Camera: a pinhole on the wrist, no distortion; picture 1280 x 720 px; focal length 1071.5 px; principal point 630.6 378.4 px. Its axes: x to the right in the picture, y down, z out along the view. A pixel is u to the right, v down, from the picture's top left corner.
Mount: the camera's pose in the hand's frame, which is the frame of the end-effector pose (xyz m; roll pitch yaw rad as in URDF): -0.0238 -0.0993 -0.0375 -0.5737 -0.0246 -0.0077
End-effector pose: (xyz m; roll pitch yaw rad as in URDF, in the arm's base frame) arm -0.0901 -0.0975 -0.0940 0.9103 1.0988 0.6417
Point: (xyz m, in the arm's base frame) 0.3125 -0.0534 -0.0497
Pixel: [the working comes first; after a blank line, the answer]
In the camera's frame: 0.1510 -0.0189 0.4632

980 335
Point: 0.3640 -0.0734 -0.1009
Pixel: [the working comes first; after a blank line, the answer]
In the camera's frame: 0.2111 -0.0610 0.4804

1101 242
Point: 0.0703 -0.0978 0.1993
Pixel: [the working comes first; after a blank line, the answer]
In the camera's frame: -0.1743 0.0505 0.3538

103 531
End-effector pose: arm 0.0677 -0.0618 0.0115 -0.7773 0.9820 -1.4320
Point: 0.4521 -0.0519 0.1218
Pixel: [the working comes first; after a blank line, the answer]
In the camera's frame: -0.0369 0.0505 0.4802

548 491
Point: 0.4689 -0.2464 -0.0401
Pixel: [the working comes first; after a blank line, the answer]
In the camera's frame: 0.2074 -0.0174 0.4819

1092 340
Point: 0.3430 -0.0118 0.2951
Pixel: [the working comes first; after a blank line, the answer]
In the camera's frame: -0.2115 -0.0247 0.3940

56 311
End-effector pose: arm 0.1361 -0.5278 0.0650 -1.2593 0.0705 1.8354
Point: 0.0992 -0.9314 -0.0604
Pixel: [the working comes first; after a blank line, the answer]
In the camera's frame: -0.3453 0.1662 0.2668

outside the picture
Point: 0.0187 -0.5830 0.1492
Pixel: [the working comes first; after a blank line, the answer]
In the camera's frame: -0.0006 -0.0497 0.1875

627 94
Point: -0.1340 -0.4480 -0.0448
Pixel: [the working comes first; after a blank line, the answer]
In the camera's frame: 0.1825 0.1002 0.3397

1206 694
